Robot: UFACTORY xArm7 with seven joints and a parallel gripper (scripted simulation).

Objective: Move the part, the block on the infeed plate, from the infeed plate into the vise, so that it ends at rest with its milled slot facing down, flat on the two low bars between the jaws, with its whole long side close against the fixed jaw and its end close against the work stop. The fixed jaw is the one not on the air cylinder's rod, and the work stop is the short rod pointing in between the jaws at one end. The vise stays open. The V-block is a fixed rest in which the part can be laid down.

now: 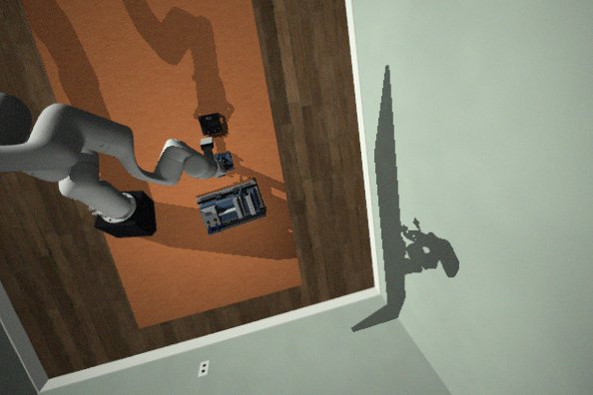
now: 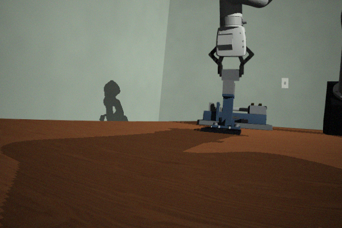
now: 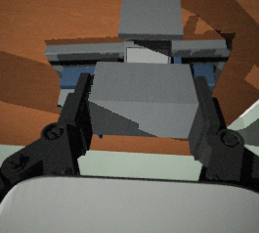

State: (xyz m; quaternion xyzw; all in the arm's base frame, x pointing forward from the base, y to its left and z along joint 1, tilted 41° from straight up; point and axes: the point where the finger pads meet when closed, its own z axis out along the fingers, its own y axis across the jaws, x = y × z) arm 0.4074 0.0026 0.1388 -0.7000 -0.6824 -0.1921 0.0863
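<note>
Right now the grey part is 1 cm to the right of my hand and 1 cm below it. From my hand the other things lie so: blue upright: 1 cm to the right, 14 cm below; then grey jaw: 4 cm ahead, 22 cm to the right, 12 cm below; then work stop: 7 cm ahead, 17 cm to the right, 11 cm below.
</note>
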